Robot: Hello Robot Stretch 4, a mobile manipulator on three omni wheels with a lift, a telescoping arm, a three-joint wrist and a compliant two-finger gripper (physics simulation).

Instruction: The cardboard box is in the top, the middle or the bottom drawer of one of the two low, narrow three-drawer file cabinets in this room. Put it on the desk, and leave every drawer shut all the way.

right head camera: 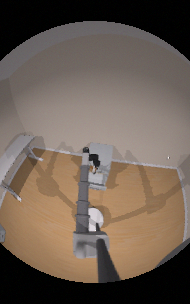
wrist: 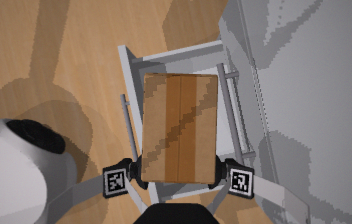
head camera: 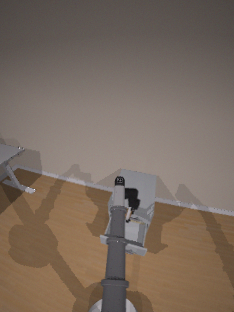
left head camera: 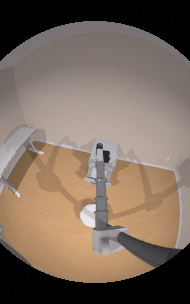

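The cardboard box (wrist: pixel 180 120), brown with a darker tape stripe, is between both fingertips in the wrist view. My gripper (wrist: pixel 179 171) is shut on it and holds it above an open drawer (wrist: pixel 175 51) (head camera: pixel 138 249). The drawer sticks out from the low grey file cabinet (head camera: pixel 145 184) (left head camera: pixel 111 146) (right head camera: pixel 104 150) by the wall. A handle on the cabinet's front shows above the open drawer; which drawer is open I cannot tell. The arm and wrist hide much of the box in the head views. The desk (head camera: pixel 6 151) (left head camera: pixel 17 142) (right head camera: pixel 17 152) stands at the left.
My round white base (left head camera: pixel 90 215) (right head camera: pixel 95 218) is in front of the cabinet. The wall runs behind the cabinet. The desk's legs (head camera: pixel 19 181) reach out over the floor at the left. Part of a grey object (right head camera: pixel 2 234) shows at the far left edge.
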